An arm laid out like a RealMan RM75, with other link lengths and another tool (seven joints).
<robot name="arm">
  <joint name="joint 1" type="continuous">
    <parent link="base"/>
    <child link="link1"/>
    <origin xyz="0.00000 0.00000 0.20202" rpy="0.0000 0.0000 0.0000"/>
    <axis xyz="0 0 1"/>
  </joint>
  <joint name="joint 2" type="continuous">
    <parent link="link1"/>
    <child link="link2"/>
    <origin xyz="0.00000 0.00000 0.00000" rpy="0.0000 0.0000 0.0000"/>
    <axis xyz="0 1 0"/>
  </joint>
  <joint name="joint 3" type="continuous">
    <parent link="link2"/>
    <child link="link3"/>
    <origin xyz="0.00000 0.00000 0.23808" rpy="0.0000 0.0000 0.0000"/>
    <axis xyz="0 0 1"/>
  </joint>
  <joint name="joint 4" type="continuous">
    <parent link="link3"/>
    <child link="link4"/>
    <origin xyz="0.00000 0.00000 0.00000" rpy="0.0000 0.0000 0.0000"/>
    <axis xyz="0 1 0"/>
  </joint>
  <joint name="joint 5" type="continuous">
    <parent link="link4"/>
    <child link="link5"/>
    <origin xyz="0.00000 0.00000 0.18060" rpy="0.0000 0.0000 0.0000"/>
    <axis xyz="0 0 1"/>
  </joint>
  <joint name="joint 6" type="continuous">
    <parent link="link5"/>
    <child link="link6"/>
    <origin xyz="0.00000 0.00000 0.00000" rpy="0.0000 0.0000 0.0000"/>
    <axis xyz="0 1 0"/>
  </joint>
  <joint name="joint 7" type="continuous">
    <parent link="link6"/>
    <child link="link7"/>
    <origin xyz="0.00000 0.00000 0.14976" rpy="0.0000 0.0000 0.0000"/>
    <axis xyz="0 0 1"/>
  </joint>
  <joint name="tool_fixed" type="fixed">
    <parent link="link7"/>
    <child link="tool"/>
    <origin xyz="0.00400 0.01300 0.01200" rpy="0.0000 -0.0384 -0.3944"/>
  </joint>
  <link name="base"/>
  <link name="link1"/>
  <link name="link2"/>
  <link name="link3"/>
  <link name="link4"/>
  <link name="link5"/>
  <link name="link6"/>
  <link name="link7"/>
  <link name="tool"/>
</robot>
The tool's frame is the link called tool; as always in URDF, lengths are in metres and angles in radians. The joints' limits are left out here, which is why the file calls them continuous.
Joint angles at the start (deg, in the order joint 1, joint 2, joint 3, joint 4, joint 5, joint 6, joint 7):
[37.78 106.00 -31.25 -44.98 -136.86 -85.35 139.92]
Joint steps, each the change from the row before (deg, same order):
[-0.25 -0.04 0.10 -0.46 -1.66 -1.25 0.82]
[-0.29 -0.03 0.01 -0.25 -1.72 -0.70 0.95]
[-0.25 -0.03 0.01 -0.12 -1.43 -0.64 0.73]
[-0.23 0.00 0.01 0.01 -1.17 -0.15 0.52]
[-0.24 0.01 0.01 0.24 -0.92 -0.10 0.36]
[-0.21 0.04 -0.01 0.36 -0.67 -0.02 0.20]
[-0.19 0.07 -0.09 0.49 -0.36 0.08 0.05]
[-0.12 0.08 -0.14 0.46 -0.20 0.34 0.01]
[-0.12 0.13 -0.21 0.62 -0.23 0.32 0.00]
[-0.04 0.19 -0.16 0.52 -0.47 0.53 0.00]
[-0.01 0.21 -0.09 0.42 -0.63 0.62 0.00]
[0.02 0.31 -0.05 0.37 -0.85 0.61 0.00]
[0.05 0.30 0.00 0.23 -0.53 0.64 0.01]
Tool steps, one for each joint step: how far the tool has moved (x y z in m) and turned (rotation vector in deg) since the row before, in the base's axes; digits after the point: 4 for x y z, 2 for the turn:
[0.0037 -0.0049 -0.0002 -1.41 -0.67 -1.22]
[0.0049 -0.0043 -0.0004 -1.12 -0.82 -1.60]
[0.0042 -0.0040 -0.0006 -1.02 -0.64 -1.35]
[0.0041 -0.0028 -0.0005 -0.59 -0.64 -1.16]
[0.0038 -0.0029 -0.0012 -0.60 -0.38 -1.05]
[0.0031 -0.0026 -0.0017 -0.55 -0.20 -0.83]
[0.0024 -0.0022 -0.0023 -0.51 0.00 -0.60]
[0.0019 -0.0011 -0.0020 -0.24 -0.06 -0.41]
[0.0019 -0.0017 -0.0031 -0.46 0.02 -0.47]
[0.0021 -0.0010 -0.0030 -0.33 -0.27 -0.44]
[0.0023 -0.0007 -0.0026 -0.23 -0.45 -0.43]
[0.0024 -0.0010 -0.0032 -0.35 -0.55 -0.45]
[0.0014 0.0000 -0.0025 -0.04 -0.38 -0.25]

